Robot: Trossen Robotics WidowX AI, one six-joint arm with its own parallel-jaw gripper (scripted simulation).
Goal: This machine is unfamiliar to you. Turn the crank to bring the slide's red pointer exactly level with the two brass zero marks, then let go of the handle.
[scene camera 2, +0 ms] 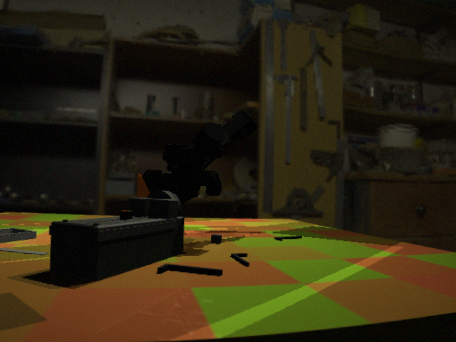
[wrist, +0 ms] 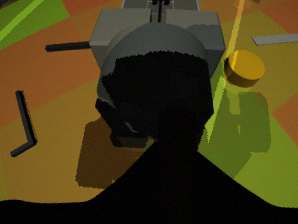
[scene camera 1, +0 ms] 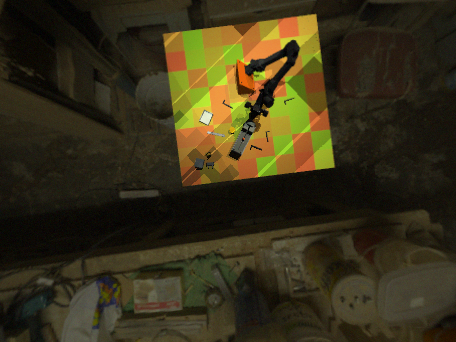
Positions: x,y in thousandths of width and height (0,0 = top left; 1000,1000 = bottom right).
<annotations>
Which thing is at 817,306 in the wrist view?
A yellow disc.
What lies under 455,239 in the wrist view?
A machine.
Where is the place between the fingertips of my gripper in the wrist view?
572,667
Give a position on a machine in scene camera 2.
207,730
</annotations>
